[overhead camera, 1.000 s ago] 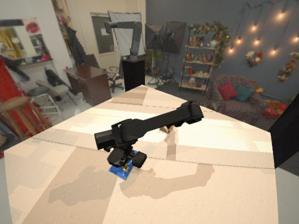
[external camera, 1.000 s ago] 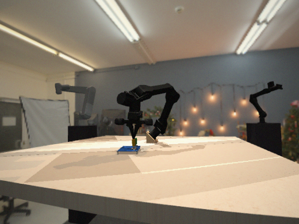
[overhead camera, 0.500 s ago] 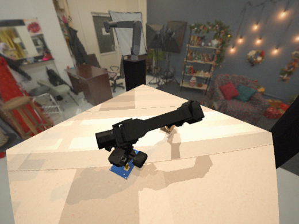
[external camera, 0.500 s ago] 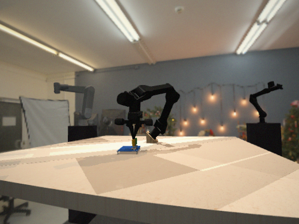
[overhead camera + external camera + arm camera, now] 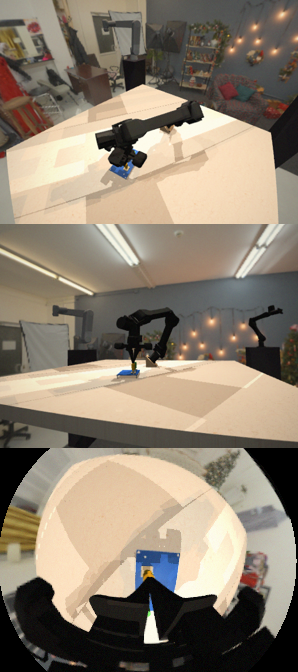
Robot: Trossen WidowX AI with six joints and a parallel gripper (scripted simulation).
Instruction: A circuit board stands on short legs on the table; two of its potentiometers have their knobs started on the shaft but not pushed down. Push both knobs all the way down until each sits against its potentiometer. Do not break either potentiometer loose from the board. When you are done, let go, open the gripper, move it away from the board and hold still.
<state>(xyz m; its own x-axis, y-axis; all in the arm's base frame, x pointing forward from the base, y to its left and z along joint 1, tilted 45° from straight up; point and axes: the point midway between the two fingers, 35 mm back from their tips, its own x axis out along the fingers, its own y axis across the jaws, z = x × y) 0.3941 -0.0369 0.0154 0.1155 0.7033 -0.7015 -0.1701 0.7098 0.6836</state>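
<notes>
My gripper tip is now 20 mm above the orange-yellow knob. From my gripper tip the other things lie so: green knob 70 mm behind, 10 mm to the right, 10 mm below.
</notes>
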